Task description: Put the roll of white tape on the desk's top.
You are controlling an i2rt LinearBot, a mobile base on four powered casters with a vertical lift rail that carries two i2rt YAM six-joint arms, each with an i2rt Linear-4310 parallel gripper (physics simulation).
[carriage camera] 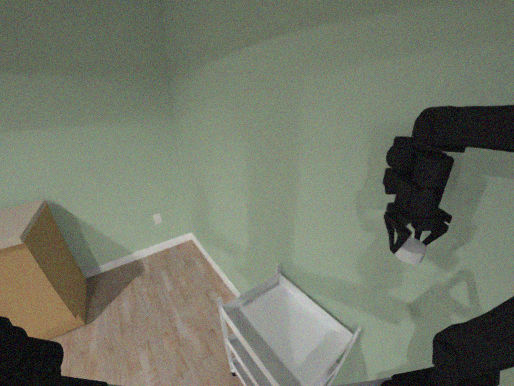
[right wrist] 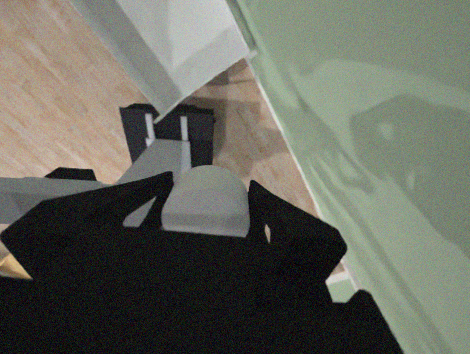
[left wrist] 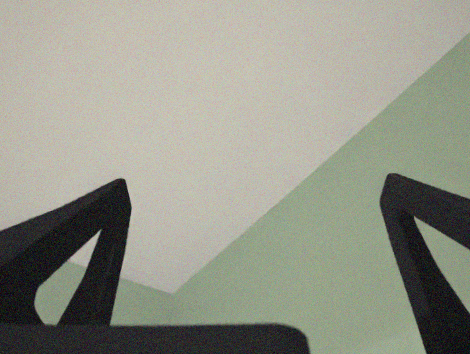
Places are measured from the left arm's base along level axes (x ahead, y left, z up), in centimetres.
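Pixels of known places: left gripper, fingertip midpoint: point(left wrist: 257, 190); right gripper, fingertip midpoint: point(carriage camera: 404, 250) point(right wrist: 211, 183).
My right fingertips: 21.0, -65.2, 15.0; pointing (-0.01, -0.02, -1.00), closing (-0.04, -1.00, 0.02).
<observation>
Behind a point stands the place of what it marks, as x, y, z.
The roll of white tape point(carriage camera: 411, 253) @(17.5, -63.4, 17.4) point(right wrist: 206, 212) @(20.8, -65.2, 17.7) is held between the fingertips of my right gripper point(carriage camera: 409, 246) @(21.0, -65.2, 15.0) point(right wrist: 211, 183) @(21.0, -65.2, 15.0), which is shut on it. In the carriage view they hang in the air at the right, in front of the green wall, away from the cart. My left gripper point(left wrist: 257, 190) @(4.5, 0.1, 43.3) is open and empty, pointing up towards the ceiling and wall. A wooden piece of furniture point(carriage camera: 30, 285) @(62.7, 107.3, -51.9) with a paler top point(carriage camera: 17, 222) @(81.7, 117.7, -17.4) stands at the left edge of the carriage view, partly cut off; it may be the desk.
A white cart point(carriage camera: 257, 290) @(56.7, -35.0, -38.8) point(right wrist: 117, 45) @(28.8, -31.7, -41.6) stands against the green wall, at the bottom of the carriage view and the top of the right wrist view. Parts of the robot's grey base point(right wrist: 162, 152) @(-15.3, -34.2, -59.8) show below it. Wooden floor point(carriage camera: 155, 300) @(100.2, 52.0, -108.4) lies between furniture and cart.
</observation>
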